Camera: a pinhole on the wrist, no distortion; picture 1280 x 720 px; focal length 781.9 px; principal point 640.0 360.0 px. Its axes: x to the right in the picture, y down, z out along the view. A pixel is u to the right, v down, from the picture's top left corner.
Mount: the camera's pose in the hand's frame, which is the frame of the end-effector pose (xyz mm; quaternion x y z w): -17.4 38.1 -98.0 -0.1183 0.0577 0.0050 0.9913
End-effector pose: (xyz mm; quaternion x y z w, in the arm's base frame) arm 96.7 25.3 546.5 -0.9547 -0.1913 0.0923 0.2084
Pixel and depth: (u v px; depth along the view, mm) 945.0 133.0 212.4
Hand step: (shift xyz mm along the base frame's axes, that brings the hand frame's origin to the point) 62.7 53.7 -121.0
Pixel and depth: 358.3 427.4 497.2
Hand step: -163.4 -79.9 -423.8
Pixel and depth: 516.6 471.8 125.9
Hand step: 1.1 -73.2 -54.1
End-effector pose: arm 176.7 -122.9 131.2 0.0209 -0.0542 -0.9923 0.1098
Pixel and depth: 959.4 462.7 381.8
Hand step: -150.0 -185.5 253.6
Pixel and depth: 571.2 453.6 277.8
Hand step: 31.2 -112.3 179.7
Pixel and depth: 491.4 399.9 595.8
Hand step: 80.7 -138.3 505.1
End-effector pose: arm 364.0 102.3 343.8 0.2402 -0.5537 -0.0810 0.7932
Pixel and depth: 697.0 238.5 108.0
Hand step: -13.9 37.2 27.3
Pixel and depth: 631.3 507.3 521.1
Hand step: -373.8 98.4 252.6
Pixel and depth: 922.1 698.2 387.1
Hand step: -182.0 126.1 332.3
